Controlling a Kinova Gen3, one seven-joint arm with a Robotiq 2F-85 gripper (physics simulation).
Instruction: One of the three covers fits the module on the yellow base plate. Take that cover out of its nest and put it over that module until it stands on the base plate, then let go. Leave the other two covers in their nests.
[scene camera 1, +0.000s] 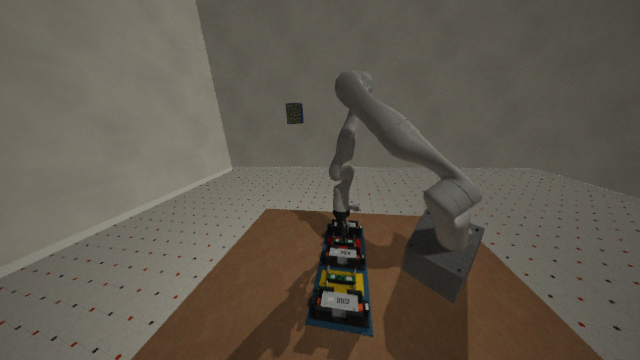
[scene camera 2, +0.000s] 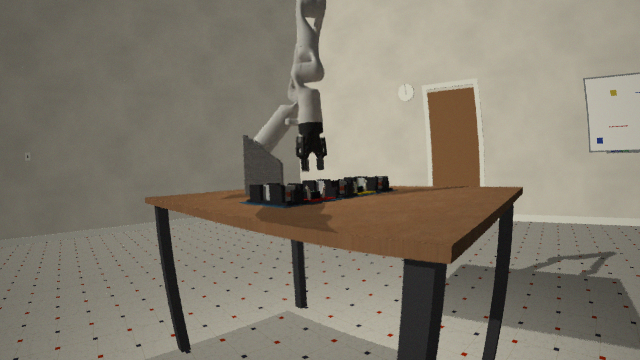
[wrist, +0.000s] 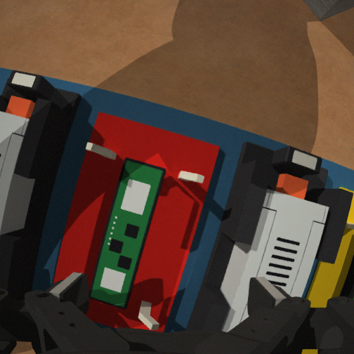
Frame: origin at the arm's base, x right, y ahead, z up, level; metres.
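Where they show: gripper, fingertip midpoint: (scene camera 1: 341, 235) (scene camera 2: 313, 170); arm's base, origin of the base link: (scene camera 1: 451, 237) (scene camera 2: 261, 147).
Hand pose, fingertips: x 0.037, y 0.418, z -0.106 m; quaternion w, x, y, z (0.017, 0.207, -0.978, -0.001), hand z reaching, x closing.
Note:
Each offset is from my fingertips to the top centre of the thing. "spot": to the spot under its first point. Level surfaces: height alone.
My gripper (scene camera 1: 342, 232) (scene camera 2: 313, 166) (wrist: 167, 295) is open and empty, raised above the row; in the wrist view its fingertips span the red plate and part of the middle cover. The middle cover @[dx -0.070, dy -0.023, dz -0.035 m] (scene camera 1: 343, 254) (wrist: 287, 245), light grey with slots and orange ends, sits in its black nest between the red and yellow plates. The near cover @[dx -0.284, dy -0.056, dz -0.035 m] (scene camera 1: 340, 301) sits in its nest at the front in scene camera 1. The far cover (wrist: 10, 135) sits in its nest, partly cut off. The yellow base plate @[spot: dx -0.162, dy -0.109, dz -0.080 m] (scene camera 1: 359, 282) (wrist: 327, 285) carries an uncovered green module @[spot: dx -0.181, dy -0.041, dz -0.059 m] (scene camera 1: 341, 278).
A red plate @[spot: dx +0.044, dy -0.074, dz -0.079 m] (scene camera 1: 357, 245) (wrist: 172, 240) bears another green module (wrist: 129, 230) with pale upright posts around it. The plates and nests stand on a long blue board (wrist: 150, 117) on the brown table @[dz -0.086 m] (scene camera 1: 240, 280). The grey arm base (scene camera 1: 435, 270) stands to the right in scene camera 1.

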